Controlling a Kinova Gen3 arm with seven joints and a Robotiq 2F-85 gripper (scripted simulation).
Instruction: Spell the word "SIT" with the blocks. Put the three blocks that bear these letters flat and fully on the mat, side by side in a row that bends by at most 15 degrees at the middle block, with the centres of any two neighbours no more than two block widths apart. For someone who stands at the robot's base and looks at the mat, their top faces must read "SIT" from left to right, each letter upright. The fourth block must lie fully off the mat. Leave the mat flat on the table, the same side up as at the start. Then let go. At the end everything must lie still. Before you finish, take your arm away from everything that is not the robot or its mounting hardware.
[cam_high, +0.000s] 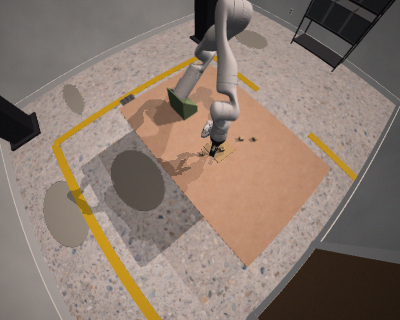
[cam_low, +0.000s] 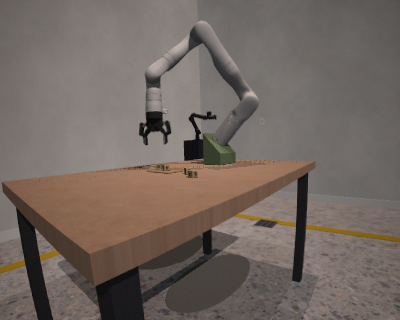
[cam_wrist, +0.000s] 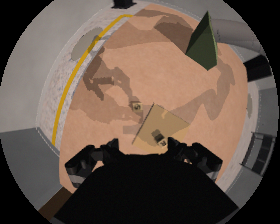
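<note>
Right now my hand is 20 mm past the tan mat, 60 mm to the right of it and 120 mm above it.
</note>
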